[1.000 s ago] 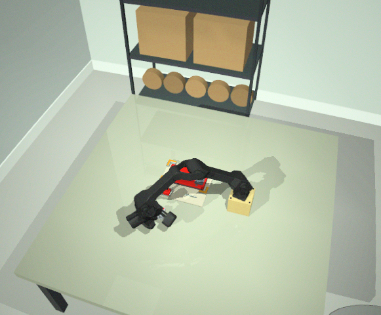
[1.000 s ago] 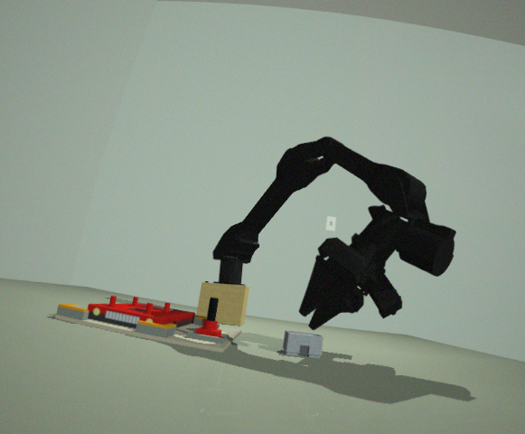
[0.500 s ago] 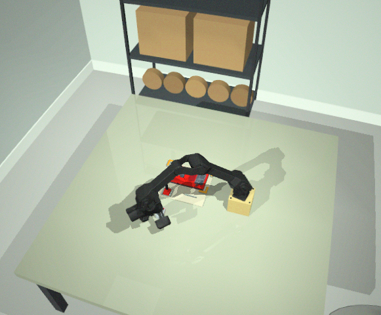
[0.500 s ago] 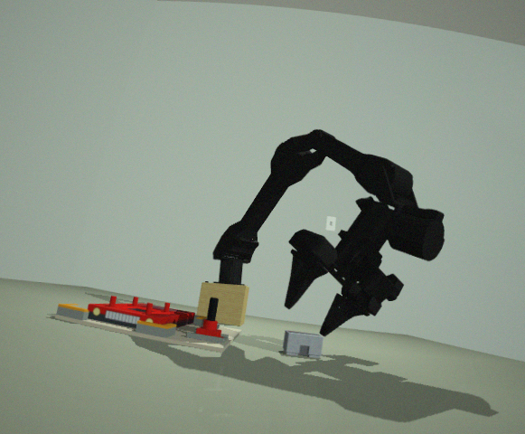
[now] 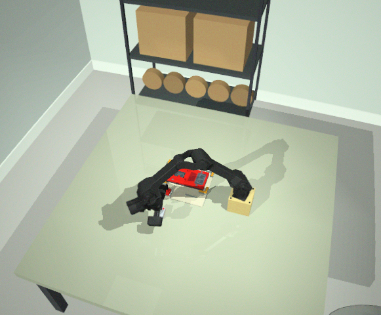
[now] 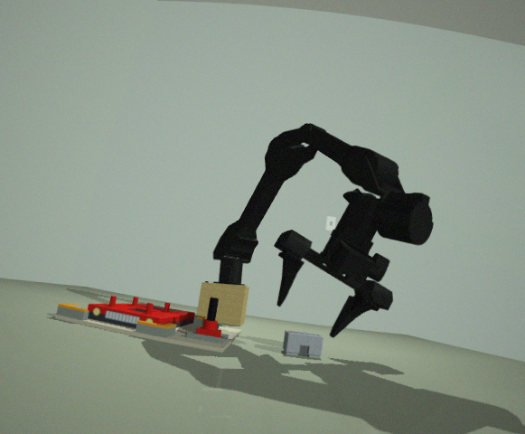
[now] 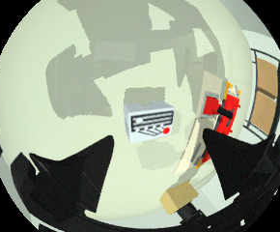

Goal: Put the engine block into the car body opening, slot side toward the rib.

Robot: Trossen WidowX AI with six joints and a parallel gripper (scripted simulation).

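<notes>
The grey engine block lies 30 mm below my gripper tip and 10 mm ahead of it.
</notes>
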